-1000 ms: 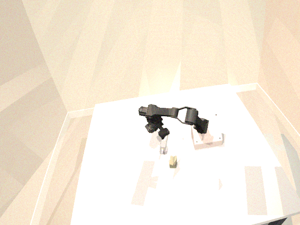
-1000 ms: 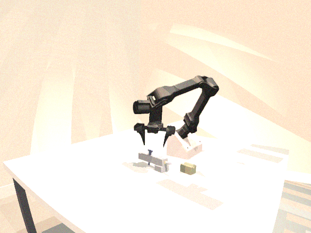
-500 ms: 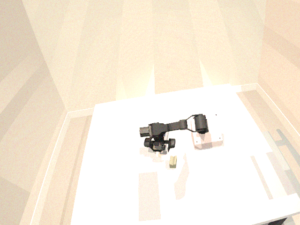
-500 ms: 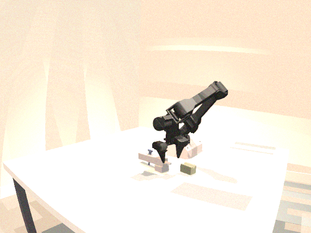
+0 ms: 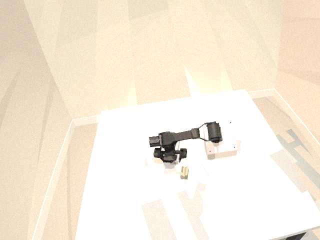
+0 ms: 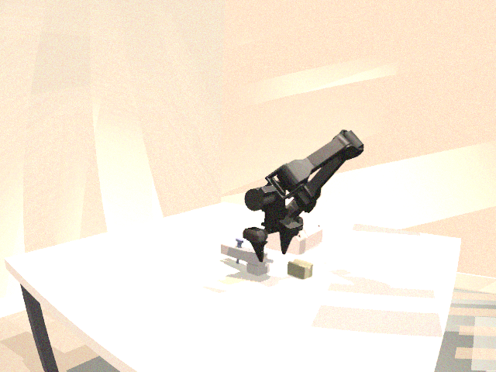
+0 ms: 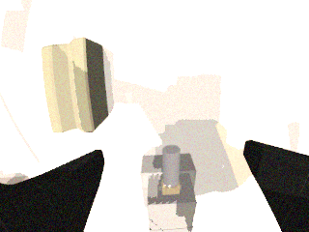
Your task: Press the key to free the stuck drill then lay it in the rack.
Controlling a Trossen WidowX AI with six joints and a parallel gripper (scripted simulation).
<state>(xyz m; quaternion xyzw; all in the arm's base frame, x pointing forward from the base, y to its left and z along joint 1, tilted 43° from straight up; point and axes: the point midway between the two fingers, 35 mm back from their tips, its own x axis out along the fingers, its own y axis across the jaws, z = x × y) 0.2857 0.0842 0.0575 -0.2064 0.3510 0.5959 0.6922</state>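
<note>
The drill is 6 cm to the right of my gripper tip, 2 cm below it and 2 cm behind it. Also, from my gripper tip: grey block fixture 12 cm to the right, 3 cm below, 3 cm behind; blue T-shaped key 14 cm to the right, 4 cm behind, 1 cm below; tan rack block 6 cm to the left, 6 cm behind, 4 cm below.
</note>
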